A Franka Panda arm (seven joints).
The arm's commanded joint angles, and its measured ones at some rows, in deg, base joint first. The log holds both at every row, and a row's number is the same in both.
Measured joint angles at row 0:
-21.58, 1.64, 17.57, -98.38, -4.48, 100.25, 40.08
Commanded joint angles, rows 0 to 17:
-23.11, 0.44, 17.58, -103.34, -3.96, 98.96, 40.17
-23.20, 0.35, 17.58, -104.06, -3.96, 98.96, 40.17
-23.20, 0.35, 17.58, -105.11, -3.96, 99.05, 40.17
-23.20, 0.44, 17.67, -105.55, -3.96, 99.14, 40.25
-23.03, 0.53, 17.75, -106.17, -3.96, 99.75, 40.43
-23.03, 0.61, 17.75, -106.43, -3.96, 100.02, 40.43
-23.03, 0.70, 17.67, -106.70, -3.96, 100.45, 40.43
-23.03, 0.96, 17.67, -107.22, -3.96, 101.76, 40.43
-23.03, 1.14, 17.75, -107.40, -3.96, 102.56, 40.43
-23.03, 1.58, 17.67, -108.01, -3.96, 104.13, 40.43
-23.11, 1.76, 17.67, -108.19, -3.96, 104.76, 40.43
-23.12, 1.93, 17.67, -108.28, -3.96, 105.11, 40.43
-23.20, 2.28, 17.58, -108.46, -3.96, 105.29, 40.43
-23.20, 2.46, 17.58, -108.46, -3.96, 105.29, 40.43
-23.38, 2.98, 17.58, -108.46, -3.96, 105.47, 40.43
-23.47, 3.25, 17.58, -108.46, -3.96, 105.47, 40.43
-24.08, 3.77, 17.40, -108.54, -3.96, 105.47, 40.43
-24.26, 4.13, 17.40, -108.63, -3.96, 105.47, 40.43
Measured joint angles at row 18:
-23.07, 3.24, 17.42, -108.11, -4.48, 104.46, 40.08
